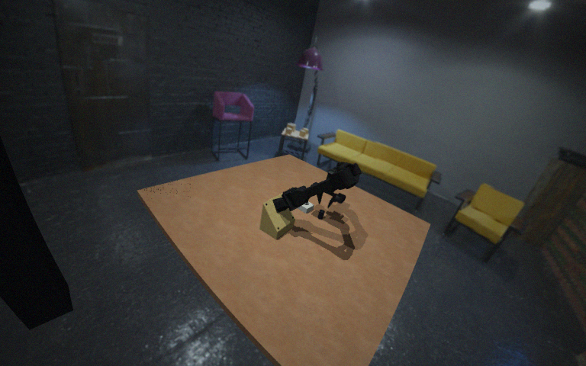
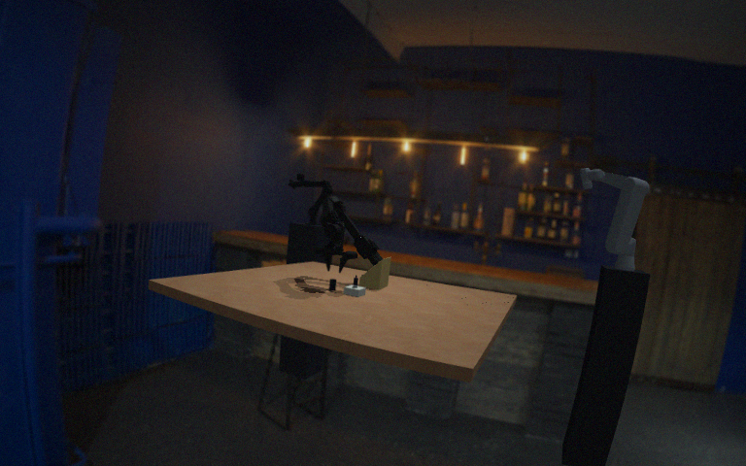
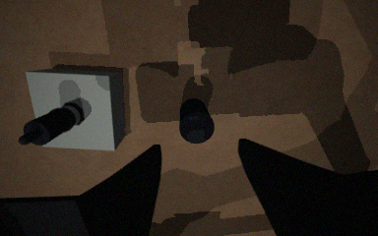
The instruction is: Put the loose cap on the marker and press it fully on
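Now: the marker cap 6 cm below my gripper tip. Round my gripper tip: holder block 11 cm to the left, 7 cm below.
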